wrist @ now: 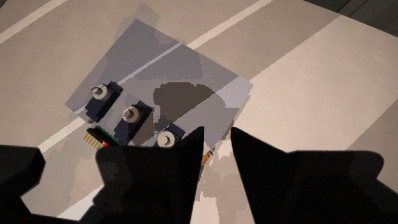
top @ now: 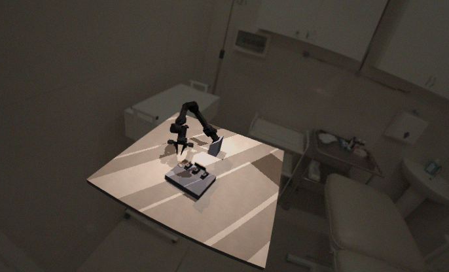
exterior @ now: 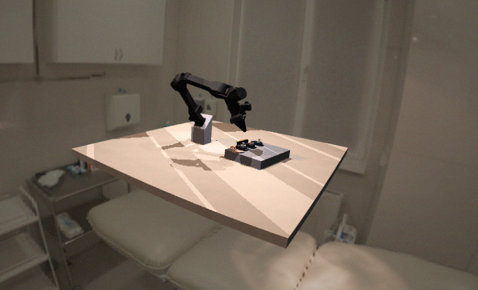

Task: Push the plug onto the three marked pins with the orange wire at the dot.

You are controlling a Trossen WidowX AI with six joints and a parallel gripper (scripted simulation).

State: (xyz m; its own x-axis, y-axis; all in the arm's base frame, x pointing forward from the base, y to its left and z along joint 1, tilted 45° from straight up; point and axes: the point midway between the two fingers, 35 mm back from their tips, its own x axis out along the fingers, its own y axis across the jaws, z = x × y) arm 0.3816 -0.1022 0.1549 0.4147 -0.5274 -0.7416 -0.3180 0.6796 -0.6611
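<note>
The red band lies 80 mm behind my gripper tip, 150 mm to the left of it and 100 mm below it. The rest, counted from my gripper tip: grey printed holder (80 mm ahead, 120 mm to the left, 140 mm below).
</note>
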